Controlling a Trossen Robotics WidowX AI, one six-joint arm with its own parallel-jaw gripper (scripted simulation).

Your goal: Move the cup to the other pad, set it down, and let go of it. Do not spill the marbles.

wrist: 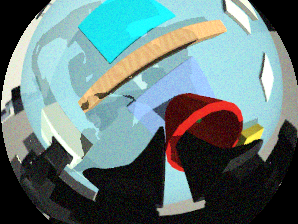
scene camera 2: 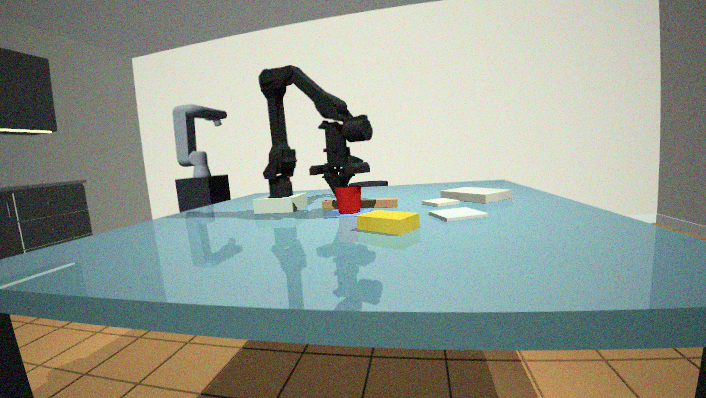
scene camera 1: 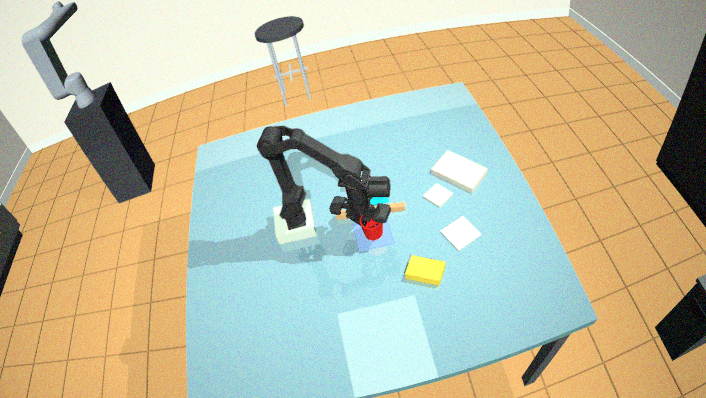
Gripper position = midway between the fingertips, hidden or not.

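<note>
You'd find the gripper in scene camera 2 (scene camera 2: pixel 340 199), in scene camera 1 (scene camera 1: pixel 363 225) and in the wrist view (wrist: pixel 167 129). There's a red cup (wrist: pixel 222 122) too, and a wooden bar (wrist: pixel 165 45).
</note>
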